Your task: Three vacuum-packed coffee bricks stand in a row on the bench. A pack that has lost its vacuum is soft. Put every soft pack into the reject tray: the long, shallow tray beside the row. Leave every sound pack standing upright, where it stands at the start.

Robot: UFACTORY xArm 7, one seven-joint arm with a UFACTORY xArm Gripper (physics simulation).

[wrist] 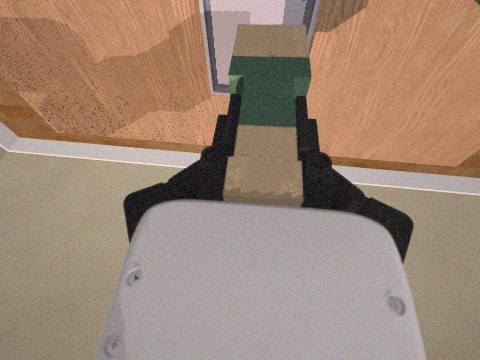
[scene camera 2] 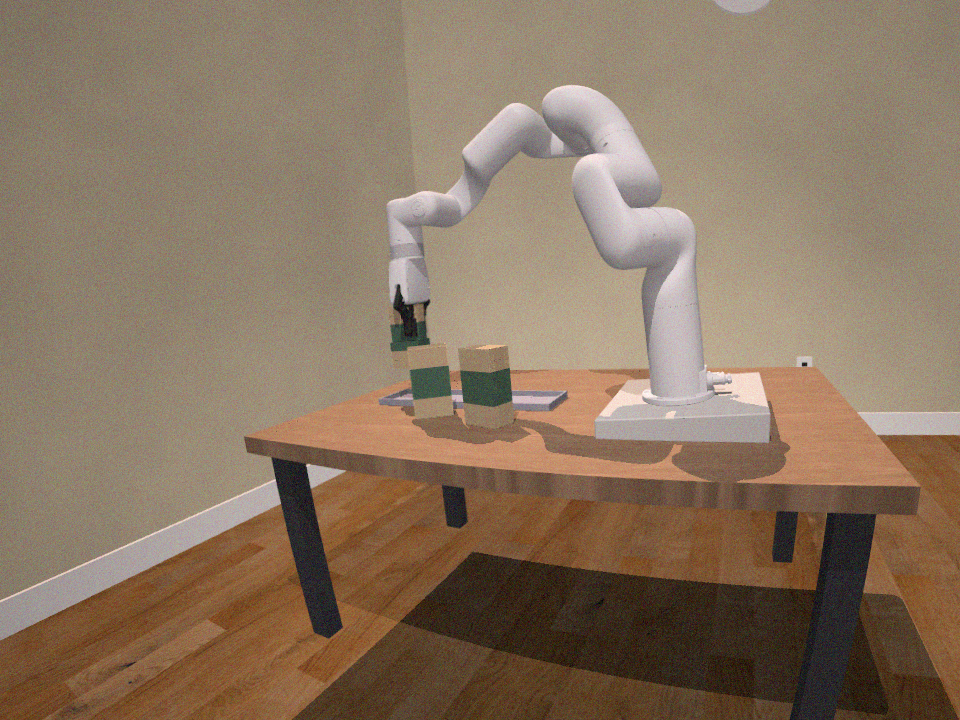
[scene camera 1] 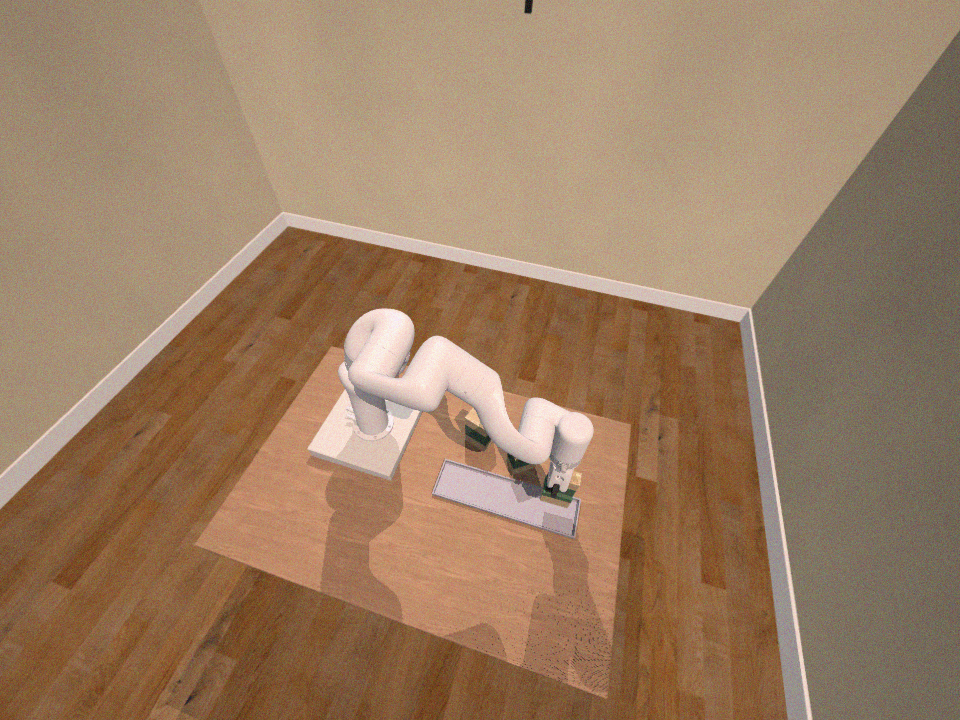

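Where they show: gripper, between the fingertips: (wrist: 266, 113) (scene camera 2: 415, 335); arm's base, origin of its link: (scene camera 2: 678, 395) (scene camera 1: 373, 423).
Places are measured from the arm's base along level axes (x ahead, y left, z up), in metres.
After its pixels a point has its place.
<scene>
My gripper (scene camera 1: 555, 490) {x 0.568, y -0.090, z 0.113 m} (scene camera 2: 409, 328) {x 0.568, y -0.090, z 0.113 m} (wrist: 266, 113) {x 0.568, y -0.090, z 0.113 m} is shut on a tan coffee brick with a green band (scene camera 1: 555, 501) {x 0.587, y -0.117, z 0.069 m} (scene camera 2: 399, 357) {x 0.603, y -0.067, z 0.068 m} (wrist: 270, 72) {x 0.549, y -0.090, z 0.100 m}. The held brick is upright and raised off the bench, near the right end of the reject tray in scene camera 1. The shallow grey reject tray (scene camera 1: 473, 485) {x 0.355, y -0.094, z -0.037 m} (scene camera 2: 542, 401) {x 0.286, y -0.102, z -0.037 m} (wrist: 225, 47) {x 0.608, y -0.142, z -0.037 m} lies flat, partly behind the held brick in the wrist view. The middle brick (scene camera 1: 518, 466) {x 0.472, y -0.021, z 0.011 m} (scene camera 2: 431, 381) {x 0.462, y 0.031, z 0.033 m} stands upright, partly hidden by the arm in scene camera 1. The brick nearest the base (scene camera 1: 478, 435) {x 0.336, y 0.026, z 0.046 m} (scene camera 2: 486, 387) {x 0.317, y 0.086, z 0.034 m} also stands upright.
The arm's white base plate (scene camera 1: 341, 449) {x -0.053, y -0.111, z 0.006 m} (scene camera 2: 674, 429) {x -0.002, y 0.123, z -0.021 m} sits on the wooden bench (scene camera 1: 348, 534) {x 0.061, y -0.320, z -0.040 m} (scene camera 2: 573, 465) {x 0.124, y 0.234, z -0.040 m}. In scene camera 1 the forearm passes over the standing bricks. The bench's edge lies a little right of the tray.
</scene>
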